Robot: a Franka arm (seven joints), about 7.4 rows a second.
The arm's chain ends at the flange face. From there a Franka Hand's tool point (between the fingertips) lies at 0.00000 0.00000 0.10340 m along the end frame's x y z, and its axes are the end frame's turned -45 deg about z.
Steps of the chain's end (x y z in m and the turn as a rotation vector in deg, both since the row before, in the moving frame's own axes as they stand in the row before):
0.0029 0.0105 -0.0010 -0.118 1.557 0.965
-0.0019 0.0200 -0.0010 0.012 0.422 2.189
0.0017 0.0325 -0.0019 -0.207 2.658 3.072
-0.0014 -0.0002 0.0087 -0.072 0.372 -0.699
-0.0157 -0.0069 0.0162 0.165 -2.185 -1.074
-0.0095 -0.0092 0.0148 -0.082 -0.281 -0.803
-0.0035 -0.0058 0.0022 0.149 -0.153 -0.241
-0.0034 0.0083 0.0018 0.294 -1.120 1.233
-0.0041 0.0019 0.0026 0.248 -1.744 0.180
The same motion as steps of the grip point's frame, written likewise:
-0.0036 0.0116 -0.0010 -1.184 1.018 0.965
-0.0149 0.0133 -0.0010 -0.290 0.307 2.189
-0.0188 0.0279 -0.0020 -2.026 1.733 3.072
-0.0005 -0.0006 0.0087 -0.314 0.212 -0.699
-0.0088 -0.0190 0.0161 1.662 -1.428 -1.074
-0.0007 -0.0135 0.0148 0.141 -0.257 -0.803
0.0016 -0.0070 0.0022 0.214 -0.003 -0.241
-0.0093 0.0016 0.0018 1.000 -0.584 1.233
-0.0061 -0.0041 0.0026 1.409 -1.058 0.180

